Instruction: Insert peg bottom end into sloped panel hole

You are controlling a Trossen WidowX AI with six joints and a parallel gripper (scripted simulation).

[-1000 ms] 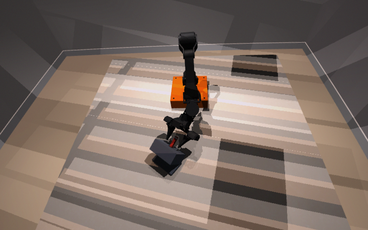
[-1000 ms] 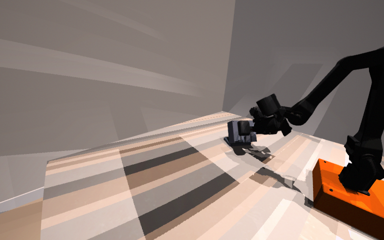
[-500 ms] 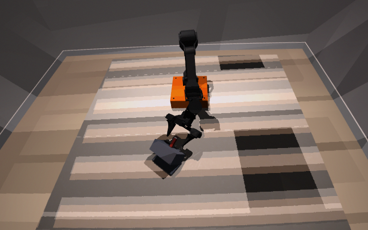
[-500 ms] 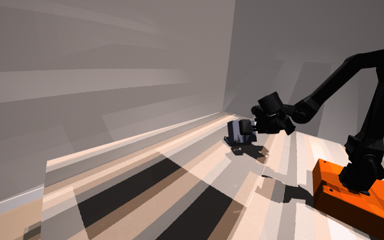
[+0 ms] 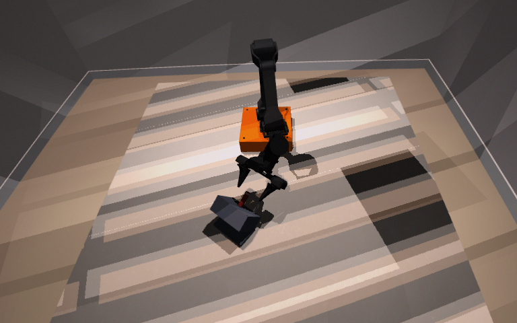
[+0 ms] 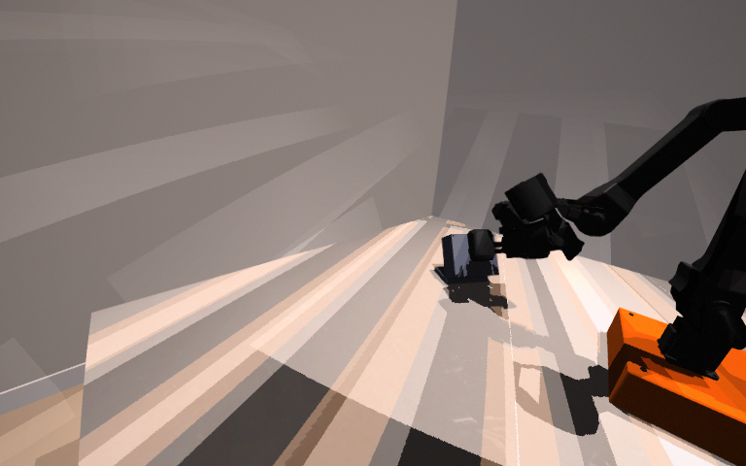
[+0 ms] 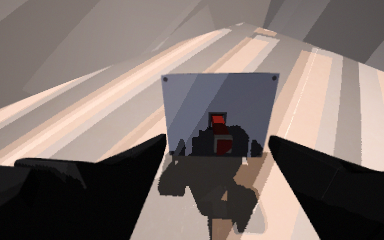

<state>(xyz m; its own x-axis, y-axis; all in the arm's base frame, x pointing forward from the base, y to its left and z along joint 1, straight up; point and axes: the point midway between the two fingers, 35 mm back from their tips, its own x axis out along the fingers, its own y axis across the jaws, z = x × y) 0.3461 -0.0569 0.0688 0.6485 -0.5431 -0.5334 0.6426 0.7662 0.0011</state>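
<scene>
Right now my gripper tip is 10 mm short of the red peg, 10 mm to the left of it and 10 mm above it. Round my gripper tip: panel foot (60 mm ahead, 60 mm to the right, 110 mm below); sloped panel (50 mm ahead, 50 mm to the right, 40 mm below).
</scene>
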